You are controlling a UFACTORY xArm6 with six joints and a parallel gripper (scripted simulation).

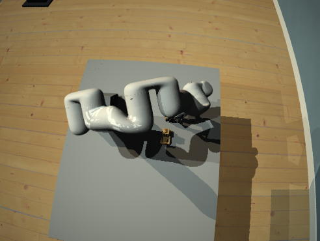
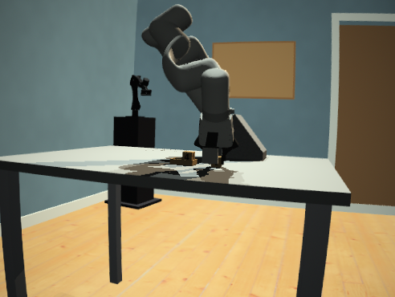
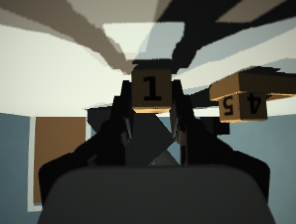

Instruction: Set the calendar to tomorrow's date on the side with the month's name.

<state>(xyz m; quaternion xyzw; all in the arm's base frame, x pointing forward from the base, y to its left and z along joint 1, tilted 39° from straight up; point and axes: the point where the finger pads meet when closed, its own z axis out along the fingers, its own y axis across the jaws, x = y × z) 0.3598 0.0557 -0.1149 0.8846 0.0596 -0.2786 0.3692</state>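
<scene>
Now: the wooden number cube 20 mm below my hand and 10 mm behind it. The rest, counted from my hand: wooden calendar tray: 110 mm to the right, 20 mm below.
</scene>
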